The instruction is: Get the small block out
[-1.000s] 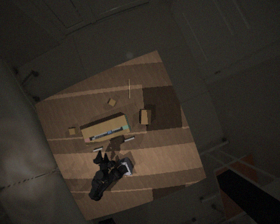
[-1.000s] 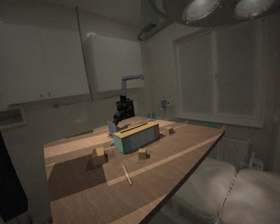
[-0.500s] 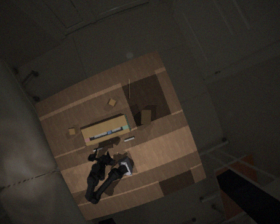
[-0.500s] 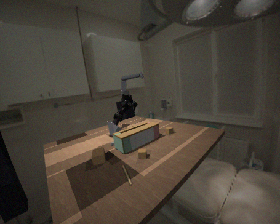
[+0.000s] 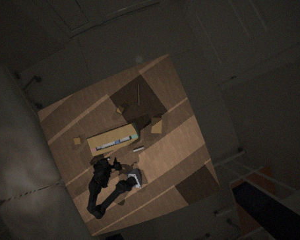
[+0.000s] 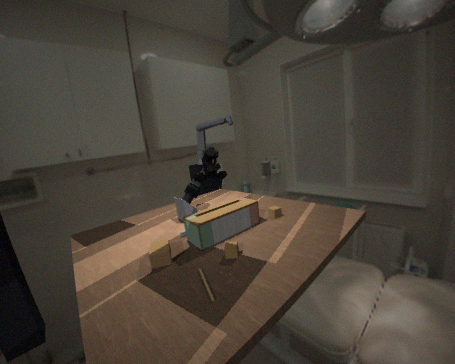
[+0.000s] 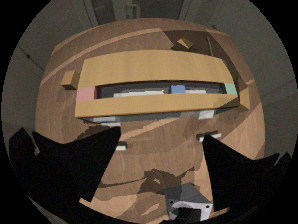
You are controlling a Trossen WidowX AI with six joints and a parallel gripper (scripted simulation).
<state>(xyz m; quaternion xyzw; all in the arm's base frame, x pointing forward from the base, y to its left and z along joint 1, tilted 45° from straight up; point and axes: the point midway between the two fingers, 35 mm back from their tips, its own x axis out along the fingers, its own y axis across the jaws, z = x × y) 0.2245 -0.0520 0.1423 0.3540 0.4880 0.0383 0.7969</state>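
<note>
Now: gripper tip 150 mm above the long tan box, 70 mm short of it and 40 mm to the left of it. From my gripper tip the other things lie so: tan block 390 mm to the right, 180 mm below, 70 mm ahead; blue block 120 mm below, 80 mm ahead, 70 mm to the right; thin stick 370 mm to the right, 350 mm ahead, 210 mm below.
</note>
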